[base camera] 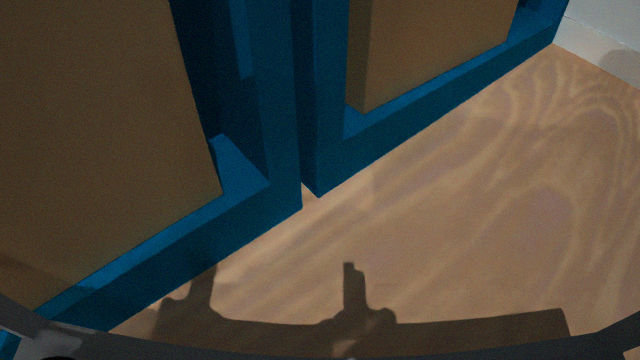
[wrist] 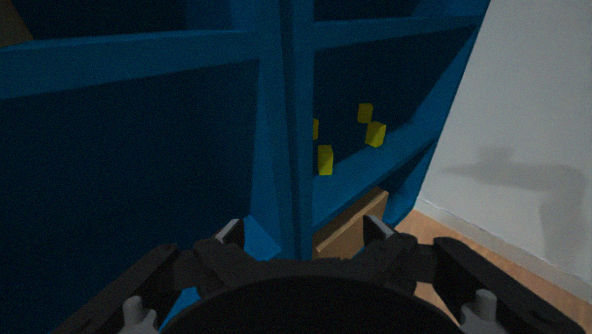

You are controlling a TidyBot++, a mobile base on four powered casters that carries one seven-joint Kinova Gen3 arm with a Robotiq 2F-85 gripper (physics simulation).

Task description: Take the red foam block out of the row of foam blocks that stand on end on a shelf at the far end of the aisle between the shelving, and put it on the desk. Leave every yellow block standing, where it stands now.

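Observation:
Several yellow blocks stand on a blue shelf board in the right shelf bay in the wrist view: one yellow block near the post, one yellow block farther right, another yellow block behind it, and a yellow block partly cut off by the post. The red block does not show in either view; the post hides part of that bay. The desk does not show. My gripper is open and empty, in front of the shelving and apart from the blocks.
A blue upright post stands between the two bays, close ahead. Brown boxes stand on the bottom boards. A brown box lies below the block shelf. A pale wall is at the right, above the wooden floor.

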